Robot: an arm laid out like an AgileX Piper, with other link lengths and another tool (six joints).
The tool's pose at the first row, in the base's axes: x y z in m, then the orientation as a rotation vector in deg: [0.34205 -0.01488 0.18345 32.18 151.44 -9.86]
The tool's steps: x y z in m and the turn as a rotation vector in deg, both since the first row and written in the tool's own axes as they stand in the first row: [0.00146 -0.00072 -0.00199 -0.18 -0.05 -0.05]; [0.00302 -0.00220 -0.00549 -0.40 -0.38 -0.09]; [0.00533 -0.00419 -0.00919 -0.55 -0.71 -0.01]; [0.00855 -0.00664 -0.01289 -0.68 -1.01 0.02]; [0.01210 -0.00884 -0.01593 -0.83 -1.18 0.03]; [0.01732 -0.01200 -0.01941 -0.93 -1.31 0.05]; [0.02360 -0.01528 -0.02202 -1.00 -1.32 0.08]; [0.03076 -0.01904 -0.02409 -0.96 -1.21 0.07]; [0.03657 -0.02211 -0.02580 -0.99 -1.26 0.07]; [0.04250 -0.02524 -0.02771 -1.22 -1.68 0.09]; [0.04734 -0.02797 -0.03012 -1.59 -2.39 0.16]
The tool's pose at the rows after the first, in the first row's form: [0.33978 -0.01460 0.18463 32.04 151.40 -9.65]; [0.33653 -0.01467 0.18714 31.84 151.08 -9.45]; [0.33238 -0.01489 0.18953 31.82 150.72 -9.30]; [0.32729 -0.01520 0.19153 31.75 150.42 -9.19]; [0.32228 -0.01530 0.19278 31.68 150.24 -9.03]; [0.31532 -0.01559 0.19374 31.64 150.10 -8.92]; [0.30778 -0.01578 0.19345 31.66 150.08 -8.82]; [0.29952 -0.01620 0.19231 31.68 150.19 -8.85]; [0.29280 -0.01656 0.19142 31.66 150.14 -8.83]; [0.28588 -0.01688 0.19065 31.52 149.71 -8.62]; [0.27983 -0.01713 0.19079 31.32 148.98 -8.28]
